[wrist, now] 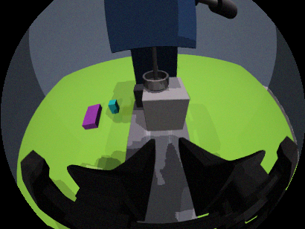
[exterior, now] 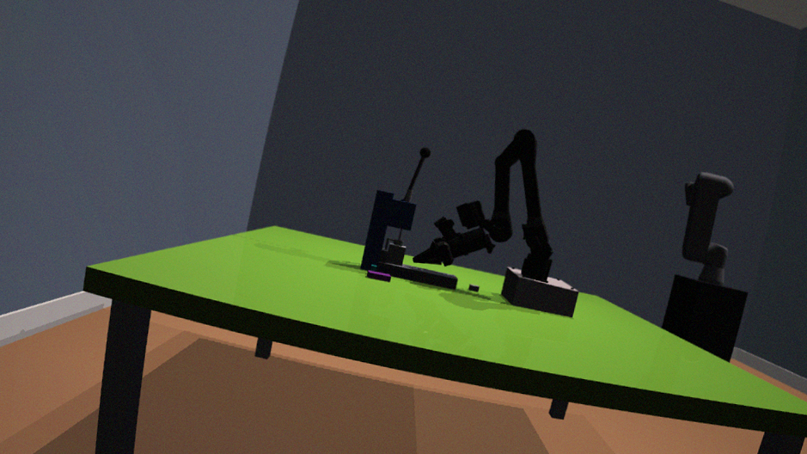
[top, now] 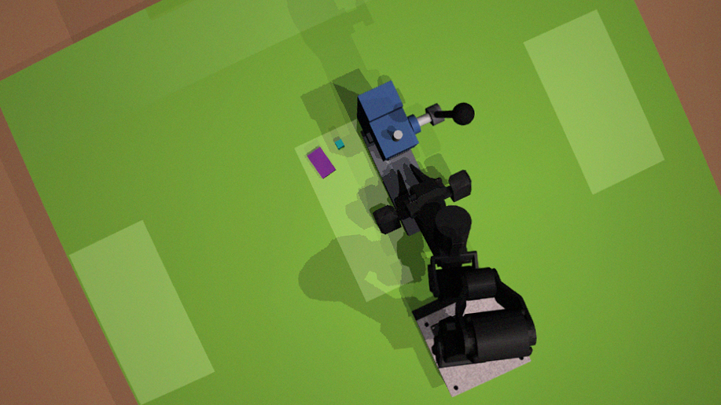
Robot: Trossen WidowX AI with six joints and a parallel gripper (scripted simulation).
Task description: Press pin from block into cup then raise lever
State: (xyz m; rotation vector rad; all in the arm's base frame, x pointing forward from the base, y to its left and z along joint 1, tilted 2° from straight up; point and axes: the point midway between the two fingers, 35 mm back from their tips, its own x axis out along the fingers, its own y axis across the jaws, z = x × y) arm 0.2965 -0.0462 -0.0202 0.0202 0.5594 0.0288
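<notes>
Now: the punch rod 5 cm ahead of my gripper tip, 1 cm to the left of it and 10 cm above it. Round my gripper tip: small dark thing 18 cm behind, 2 cm to the right, 4 cm below; small teal cube 10 cm ahead, 9 cm to the left, 4 cm below; purple slab 8 cm ahead, 14 cm to the left, 4 cm below.
</notes>
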